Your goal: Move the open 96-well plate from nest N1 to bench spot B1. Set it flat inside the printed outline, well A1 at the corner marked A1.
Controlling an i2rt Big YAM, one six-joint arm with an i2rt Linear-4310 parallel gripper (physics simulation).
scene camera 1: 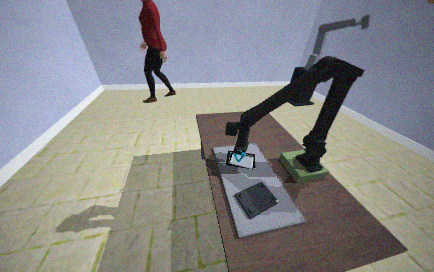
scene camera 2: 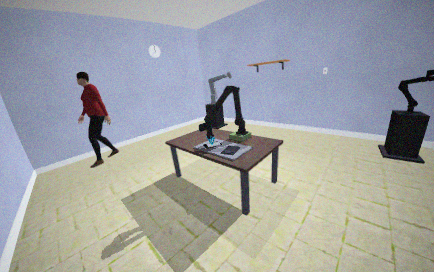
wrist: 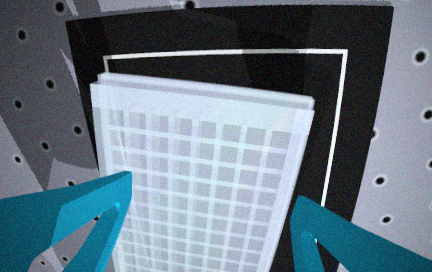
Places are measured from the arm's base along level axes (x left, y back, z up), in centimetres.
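Pixels of known places: gripper, between the fingertips: (scene camera 1: 239, 157) (scene camera 2: 211, 143) (wrist: 213, 197); arm's base, origin of its link: (scene camera 1: 308, 163) (scene camera 2: 242, 133).
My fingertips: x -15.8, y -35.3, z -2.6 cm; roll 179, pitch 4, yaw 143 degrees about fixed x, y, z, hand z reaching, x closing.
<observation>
For each thing: its top centre in the pictures, then the offset to it from my fingertips. "pt": a spot on its surface instead. Level surfaces: height alone.
- clear 96-well plate, centre of its top: (wrist: 188, 228) (scene camera 1: 242, 159) dx +1.8, dy +1.0, dz +0.2 cm
- black mat, height of its surface: dz -1.2 cm
- white printed outline, a spot on its surface: (wrist: 225, 52) pt dx -3.0, dy -4.9, dz -1.2 cm
- dark nest, centre of its top: (scene camera 1: 257, 196) (scene camera 2: 230, 148) dx +25.7, dy -2.4, dz +0.4 cm
- grey perforated board, a spot on its surface: (scene camera 1: 242, 229) pt dx +35.8, dy -14.2, dz -1.4 cm
- brown table, height of its surface: dz -2.7 cm
The clear 96-well plate (scene camera 1: 248, 161) (wrist: 200, 150) lies on the black mat (wrist: 370, 75) of the bench spot. In the wrist view it is turned a little against the white printed outline (wrist: 225, 52), and its left side covers the outline's left line. The A1 mark does not show in the wrist view. My gripper (scene camera 1: 240, 156) (scene camera 2: 211, 140) (wrist: 213, 197) is partly open and holds nothing. Its blue fingers are low over the plate: the left one overlaps the plate's left edge in view, the right one is beside the right edge. The dark nest (scene camera 1: 256, 199) (scene camera 2: 230, 149) has no plate on it.
The nest and mat are on a grey perforated board (scene camera 1: 242, 229) (scene camera 2: 240, 154) on the brown table (scene camera 1: 350, 235) (scene camera 2: 262, 150). The arm's green base (scene camera 1: 300, 172) (scene camera 2: 240, 136) stands beside the board. A person in red (scene camera 1: 152, 30) (scene camera 2: 93, 102) is beyond the table.
</observation>
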